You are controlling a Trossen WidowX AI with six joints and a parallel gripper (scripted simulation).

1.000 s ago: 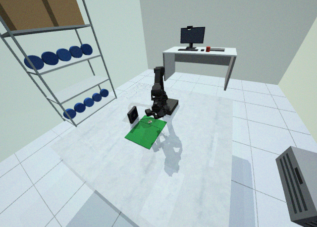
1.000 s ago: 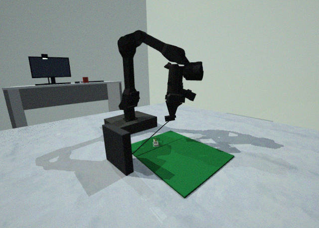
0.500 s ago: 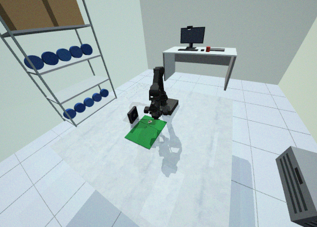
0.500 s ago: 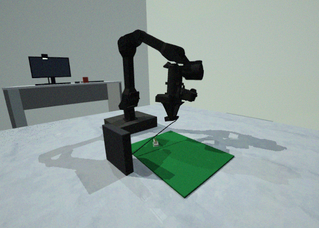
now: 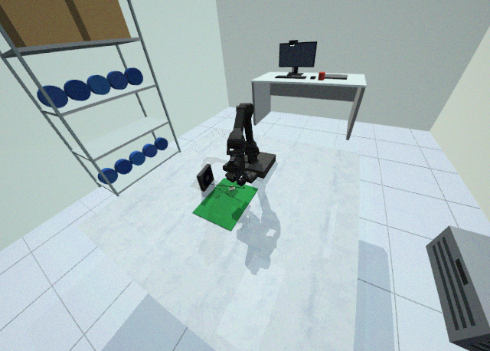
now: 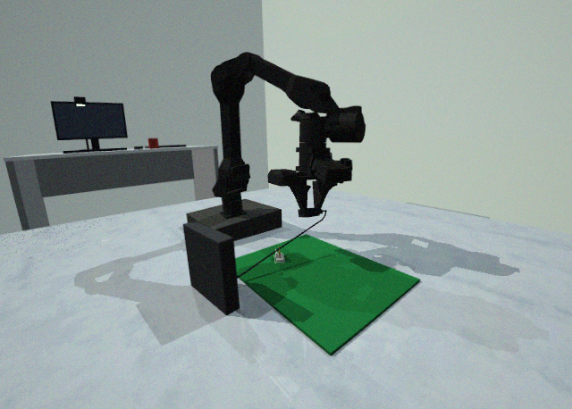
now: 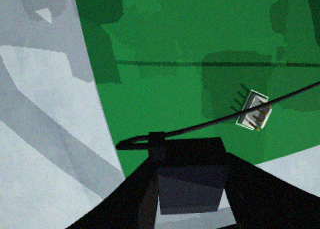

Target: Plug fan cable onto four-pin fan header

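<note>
My gripper tip is 90 mm above the white four-pin header, 80 mm to the left of it and 10 mm past it. From my gripper tip the other things lie so: green board (110 mm below, 80 mm ahead, 50 mm to the right); black plug (10 mm behind); black fan (230 mm to the right, 40 mm ahead, 30 mm below).
</note>
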